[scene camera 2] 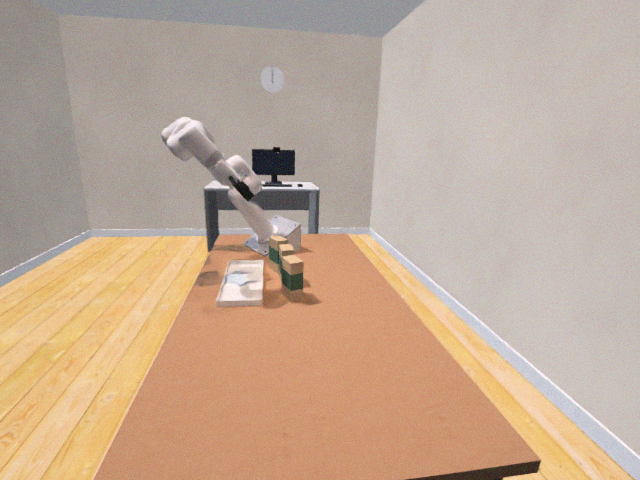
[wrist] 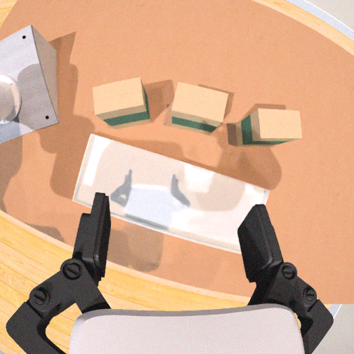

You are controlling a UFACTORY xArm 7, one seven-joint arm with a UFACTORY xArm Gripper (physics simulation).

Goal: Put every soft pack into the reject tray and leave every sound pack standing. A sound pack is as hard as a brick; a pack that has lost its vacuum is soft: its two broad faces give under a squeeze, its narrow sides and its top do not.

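Frame: origin at the arm's base, x ahead, y left, z up, level; millimetres.
Seen in the pictures: gripper, between the fingertips: [scene camera 2: 248,194]; arm's base, origin of its link: [scene camera 2: 267,234].
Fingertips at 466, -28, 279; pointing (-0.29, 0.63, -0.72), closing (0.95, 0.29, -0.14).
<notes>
Pixels of each thing's top centre, then the offset from my fingertips to it, as dx, dy, dz. Level surfaces: height alone.
- middle pack, centre of its top: [scene camera 2: 283,247] -14, +124, -204
- far pack, centre of its top: [scene camera 2: 289,265] +125, +149, -224
- white reject tray, centre of its top: [scene camera 2: 243,277] +0, -30, -323
- brown table, height of its surface: dz -345
Three tan packs with green bands stand upright in a loose row beside the tray. The pack nearest the robot base [scene camera 2: 277,250] [wrist: 120,100] is at the left in the wrist view, the middle pack [scene camera 2: 286,250] [wrist: 200,102] is partly hidden in the scene view, and the far pack [scene camera 2: 292,273] [wrist: 279,124] is at the right in the wrist view. Their softness cannot be seen. The white reject tray [scene camera 2: 240,303] [wrist: 167,231] holds no pack; shadows fall on its floor. My gripper [scene camera 2: 241,188] [wrist: 180,213] is open and empty, high above the tray side.
The robot base [scene camera 2: 288,230] [wrist: 30,95] stands at the table's back end, near the first pack. The brown table [scene camera 2: 310,372] has wooden floor along both sides. A desk [scene camera 2: 263,198] with a monitor [scene camera 2: 273,162] stands behind the robot.
</notes>
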